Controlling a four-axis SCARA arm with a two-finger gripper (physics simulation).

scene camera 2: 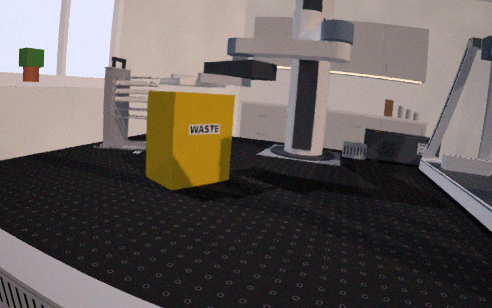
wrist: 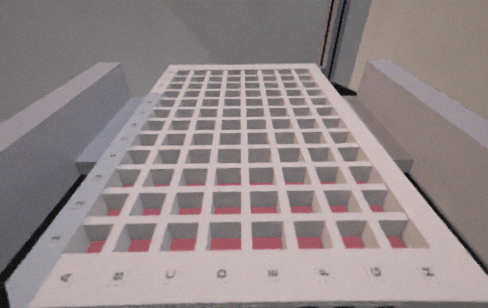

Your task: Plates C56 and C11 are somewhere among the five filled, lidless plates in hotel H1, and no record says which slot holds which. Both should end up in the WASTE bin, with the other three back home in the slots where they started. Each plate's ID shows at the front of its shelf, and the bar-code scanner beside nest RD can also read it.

Labels:
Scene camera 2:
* my gripper: 184, 77
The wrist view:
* my gripper: 243, 85
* plate C56: 249, 178

